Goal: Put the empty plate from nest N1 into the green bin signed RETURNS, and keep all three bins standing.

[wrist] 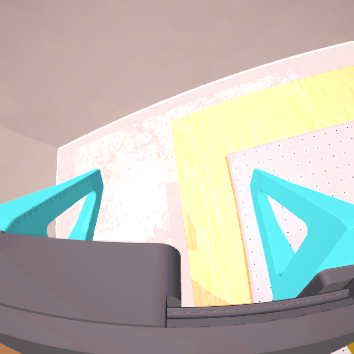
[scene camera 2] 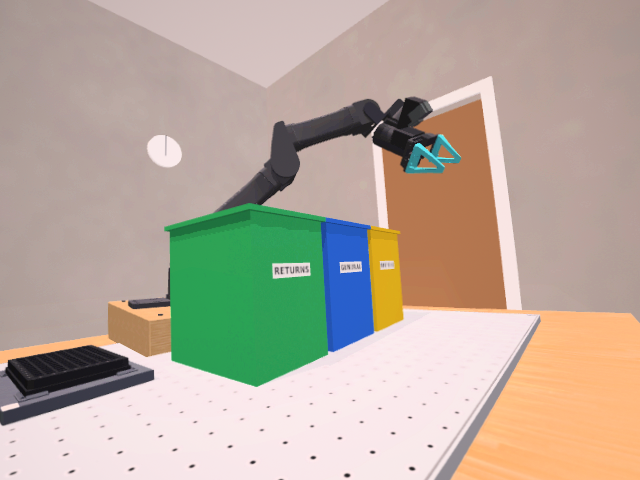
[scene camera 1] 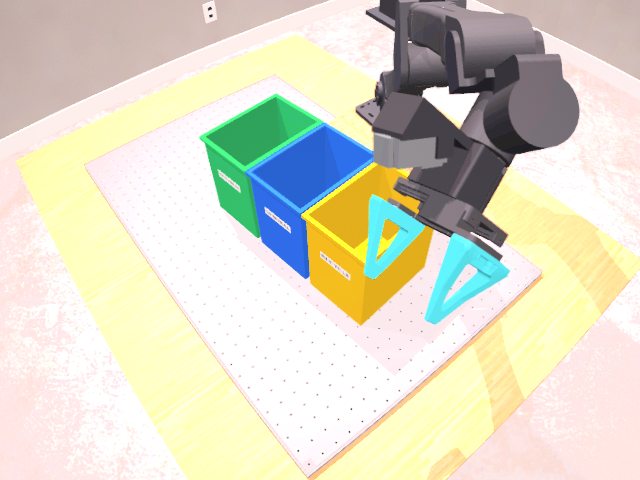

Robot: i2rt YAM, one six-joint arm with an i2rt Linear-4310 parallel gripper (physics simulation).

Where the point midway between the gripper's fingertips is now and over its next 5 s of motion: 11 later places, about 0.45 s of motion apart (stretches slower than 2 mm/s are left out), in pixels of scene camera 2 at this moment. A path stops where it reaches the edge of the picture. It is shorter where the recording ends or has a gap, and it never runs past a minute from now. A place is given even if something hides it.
My gripper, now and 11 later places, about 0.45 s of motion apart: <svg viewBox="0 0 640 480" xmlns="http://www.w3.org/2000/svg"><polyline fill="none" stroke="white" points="452,165 441,164 423,167 406,166 395,165 385,162 366,156 346,149 324,140 298,132 275,128 280,125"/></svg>
